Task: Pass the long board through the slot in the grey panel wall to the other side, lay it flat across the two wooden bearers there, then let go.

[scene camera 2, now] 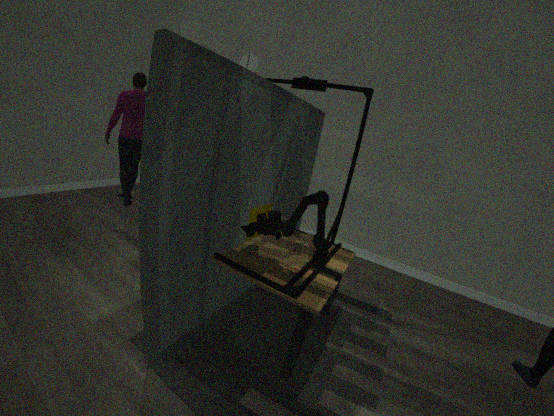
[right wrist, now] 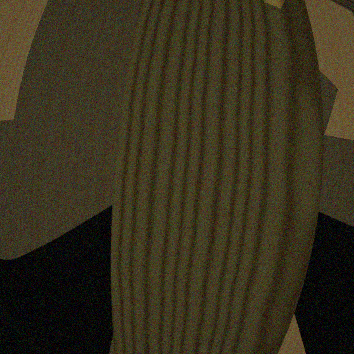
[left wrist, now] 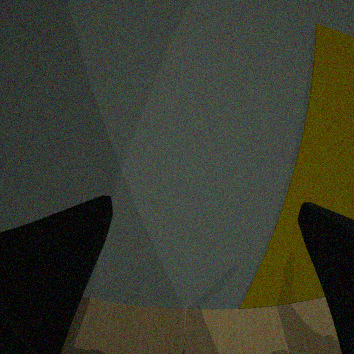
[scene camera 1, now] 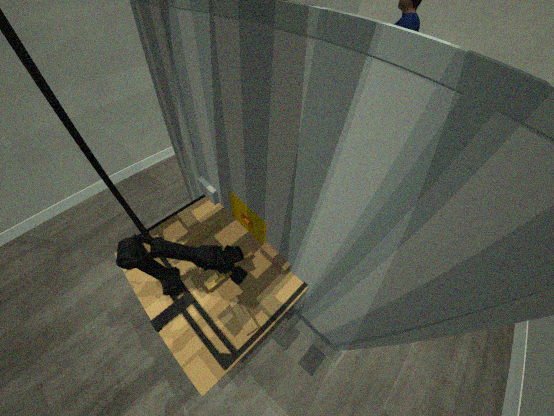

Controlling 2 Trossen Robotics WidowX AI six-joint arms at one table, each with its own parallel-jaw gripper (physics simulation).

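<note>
The long board (scene camera 1: pixel 215 281) (right wrist: pixel 200 150), grooved wood, lies low over the table on the right arm's side. My right gripper (scene camera 1: pixel 237 273) (right wrist: pixel 200 204) is shut on the board, a finger against each long edge. The grey panel wall (scene camera 1: pixel 325 150) (scene camera 2: pixel 200 175) (left wrist: pixel 175 125) stands upright across the table. A yellow plate (scene camera 1: pixel 255 229) (scene camera 2: pixel 260 212) (left wrist: pixel 330 125) on it surrounds a small orange-looking opening in scene camera 1. My left gripper (scene camera 2: pixel 245 229) (left wrist: pixel 209 210) is open and empty, facing the wall beside the yellow plate. I cannot make out the two bearers.
The wooden table top (scene camera 1: pixel 202 385) (scene camera 2: pixel 317 302) has dark rails along its edges. A small wooden block (scene camera 1: pixel 275 255) lies near the wall's foot and a pale block (scene camera 1: pixel 207 185) is by the far corner. A black pole (scene camera 1: pixel 75 130) (scene camera 2: pixel 355 155) rises by each arm.
</note>
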